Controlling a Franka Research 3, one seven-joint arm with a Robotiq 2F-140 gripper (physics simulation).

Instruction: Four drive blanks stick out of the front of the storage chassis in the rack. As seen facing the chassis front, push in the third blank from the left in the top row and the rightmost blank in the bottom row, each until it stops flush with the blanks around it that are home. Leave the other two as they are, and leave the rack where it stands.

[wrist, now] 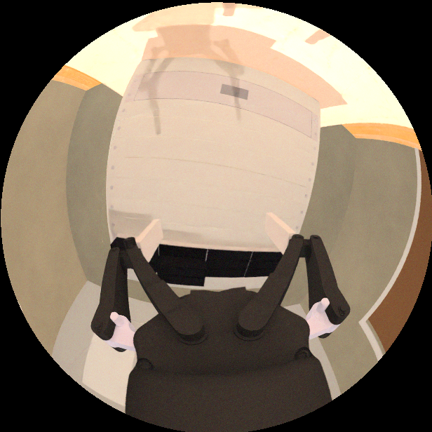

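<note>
The storage chassis [212, 180] shows from above as a pale box with a grey label near its back. Black drive blanks [227, 263] line its front edge, split by thin light lines. One black blank [181, 277], left of centre in this view, reaches further out than those to its right. Which row each blank belongs to is hard to tell. My gripper [213, 225] is open and empty, its two pale fingertips apart above the front part of the chassis top. The left finger and linkages cover the blanks at the left end, and the right finger covers those at the right end.
A pale strip [235, 282] of the rack runs below the blanks. A bright table top with orange wood edges [387, 134] lies behind the chassis. Grey-green surfaces flank the chassis, and a brown area [400, 300] shows at the far right. Arm shadows fall on the chassis top.
</note>
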